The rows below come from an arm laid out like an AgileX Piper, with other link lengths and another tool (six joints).
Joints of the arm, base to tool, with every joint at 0 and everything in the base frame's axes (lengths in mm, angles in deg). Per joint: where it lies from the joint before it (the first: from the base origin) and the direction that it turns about. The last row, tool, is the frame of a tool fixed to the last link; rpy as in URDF.
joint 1: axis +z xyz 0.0 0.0 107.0
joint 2: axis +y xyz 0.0 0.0 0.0
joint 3: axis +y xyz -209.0 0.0 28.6
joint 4: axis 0.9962 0 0.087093 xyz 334.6 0.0 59.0
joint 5: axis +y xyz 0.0 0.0 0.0
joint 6: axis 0.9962 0 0.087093 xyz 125.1 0.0 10.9
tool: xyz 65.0 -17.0 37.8 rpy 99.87 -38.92 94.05
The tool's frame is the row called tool.
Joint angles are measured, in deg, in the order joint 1, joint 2, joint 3, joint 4, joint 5, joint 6. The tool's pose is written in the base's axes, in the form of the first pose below.
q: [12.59, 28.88, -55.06, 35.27, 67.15, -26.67]
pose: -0.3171 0.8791 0.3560 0.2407; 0.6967 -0.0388 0.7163 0.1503; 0.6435 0.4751 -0.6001 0.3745; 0 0 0 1
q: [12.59, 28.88, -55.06, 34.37, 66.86, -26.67]
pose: -0.3139 0.8754 0.3675 0.2424; 0.7069 -0.0429 0.7060 0.1482; 0.6339 0.4814 -0.6054 0.3741; 0 0 0 1
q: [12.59, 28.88, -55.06, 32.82, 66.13, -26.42]
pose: -0.3055 0.8686 0.3900 0.2458; 0.7225 -0.0553 0.6891 0.1442; 0.6202 0.4923 -0.6107 0.3740; 0 0 0 1
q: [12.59, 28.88, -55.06, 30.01, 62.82, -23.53]
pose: -0.2662 0.8508 0.4531 0.2556; 0.7324 -0.1270 0.6689 0.1344; 0.6266 0.5099 -0.5894 0.3794; 0 0 0 1
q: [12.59, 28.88, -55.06, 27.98, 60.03, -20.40]
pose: -0.2301 0.8343 0.5010 0.2628; 0.7287 -0.1935 0.6569 0.1264; 0.6450 0.5163 -0.5634 0.3846; 0 0 0 1
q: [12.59, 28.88, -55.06, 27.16, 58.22, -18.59]
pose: -0.2136 0.8221 0.5278 0.2666; 0.7199 -0.2328 0.6539 0.1223; 0.6604 0.5196 -0.5421 0.3888; 0 0 0 1
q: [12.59, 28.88, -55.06, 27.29, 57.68, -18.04]
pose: -0.2105 0.8197 0.5328 0.2672; 0.7125 -0.2445 0.6577 0.1219; 0.6693 0.5181 -0.5326 0.3904; 0 0 0 1
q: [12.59, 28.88, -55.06, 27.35, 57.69, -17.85]
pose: -0.2086 0.8206 0.5320 0.2672; 0.7105 -0.2467 0.6591 0.1219; 0.6721 0.5154 -0.5316 0.3903; 0 0 0 1
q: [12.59, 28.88, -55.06, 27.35, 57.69, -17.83]
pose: -0.2084 0.8207 0.5320 0.2672; 0.7103 -0.2469 0.6591 0.1219; 0.6723 0.5152 -0.5315 0.3903; 0 0 0 1
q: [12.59, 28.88, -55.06, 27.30, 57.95, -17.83]
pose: -0.2069 0.8229 0.5292 0.2669; 0.7118 -0.2445 0.6584 0.1220; 0.6712 0.5130 -0.5351 0.3895; 0 0 0 1
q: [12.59, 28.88, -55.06, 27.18, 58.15, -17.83]
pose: -0.2055 0.8242 0.5277 0.2668; 0.7139 -0.2426 0.6569 0.1219; 0.6694 0.5117 -0.5386 0.3888; 0 0 0 1
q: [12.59, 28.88, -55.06, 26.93, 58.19, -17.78]
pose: -0.2037 0.8238 0.5291 0.2670; 0.7166 -0.2428 0.6538 0.1214; 0.6671 0.5123 -0.5409 0.3884; 0 0 0 1
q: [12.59, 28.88, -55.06, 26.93, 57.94, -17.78]
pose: -0.2048 0.8215 0.5321 0.2673; 0.7157 -0.2451 0.6539 0.1212; 0.6677 0.5148 -0.5378 0.3892; 0 0 0 1
